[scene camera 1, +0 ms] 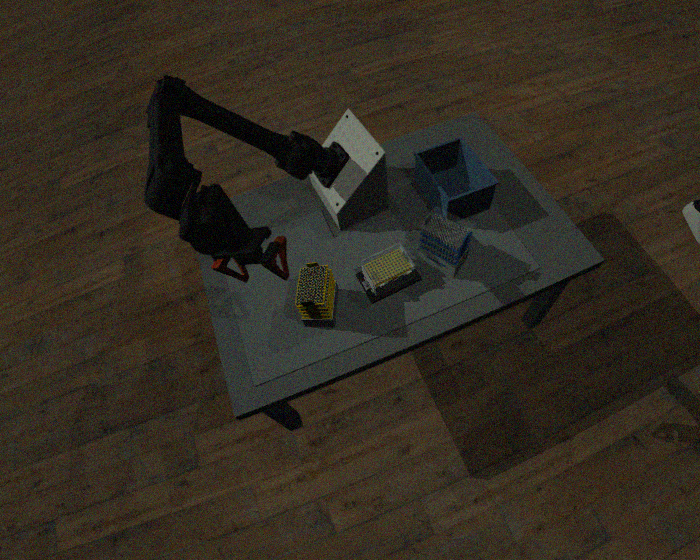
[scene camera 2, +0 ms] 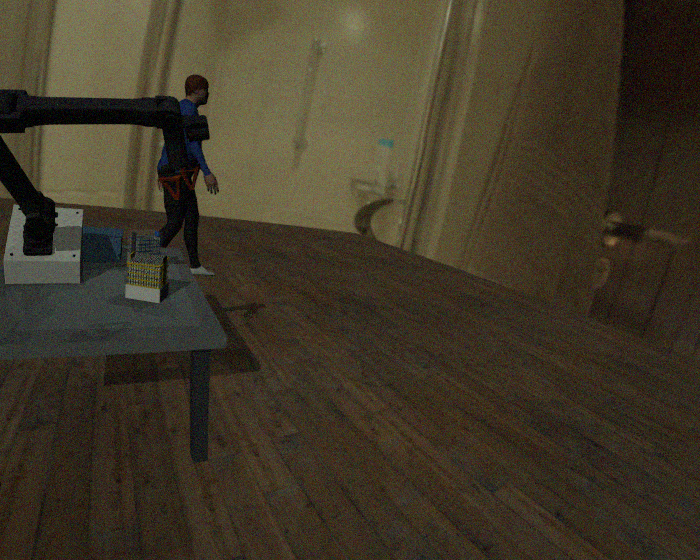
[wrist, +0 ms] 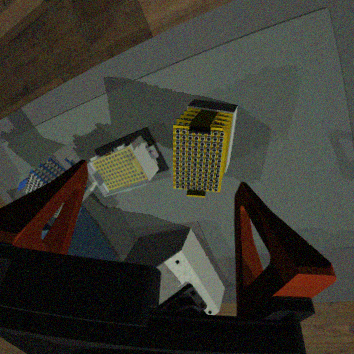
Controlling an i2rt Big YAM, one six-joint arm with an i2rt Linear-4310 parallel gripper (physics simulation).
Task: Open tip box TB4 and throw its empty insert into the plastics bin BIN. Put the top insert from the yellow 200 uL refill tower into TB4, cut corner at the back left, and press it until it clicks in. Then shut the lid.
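Note:
My gripper (scene camera 1: pixel 266 279) (scene camera 2: pixel 184 193) (wrist: pixel 163 177) is open and empty, high above the table, with its red fingers wide apart. The yellow refill tower (scene camera 1: pixel 315 286) (scene camera 2: pixel 145 273) (wrist: pixel 199 160) stands upright on a white base; in the wrist view it shows ahead of the fingers, right of centre. A tip box (scene camera 1: pixel 388 265) (wrist: pixel 120 170), seemingly TB4, stands beside it, with a yellow perforated insert in view. Its label is not readable, and I cannot tell how its clear lid stands. The blue open-topped bin BIN (scene camera 1: pixel 474 201) (scene camera 2: pixel 103 244) (wrist: pixel 92 237) stands at the table's far side, partly behind a finger in the wrist view.
A blue-and-grey tip rack stack (scene camera 1: pixel 444 242) (scene camera 2: pixel 144 244) (wrist: pixel 47 175) stands between the tip box and the bin. The white wedge-shaped arm mount (scene camera 1: pixel 356 140) (scene camera 2: pixel 49 269) (wrist: pixel 205 272) stands at the table's back edge. A person in blue (scene camera 2: pixel 187 110) stands beyond the table.

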